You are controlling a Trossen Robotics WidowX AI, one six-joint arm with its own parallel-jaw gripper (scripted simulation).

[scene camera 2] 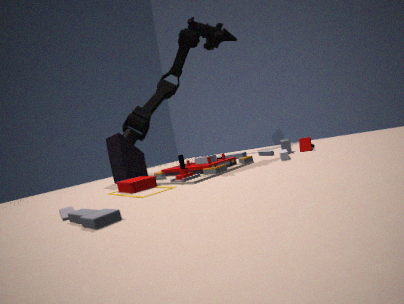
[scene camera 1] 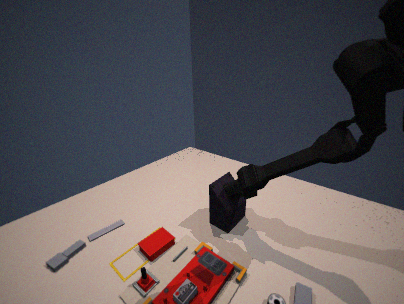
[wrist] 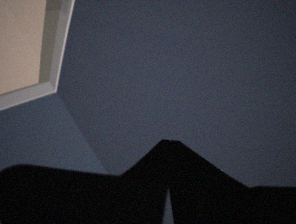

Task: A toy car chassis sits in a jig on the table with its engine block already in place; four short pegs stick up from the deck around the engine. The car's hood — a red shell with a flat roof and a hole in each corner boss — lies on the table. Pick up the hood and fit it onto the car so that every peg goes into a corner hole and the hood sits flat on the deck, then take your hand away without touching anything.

Note:
The gripper (wrist: 168,149) is shut and holds nothing. Also in view: a red hood (scene camera 1: 154,245).
The wrist view misses the red hood: it is out of frame.

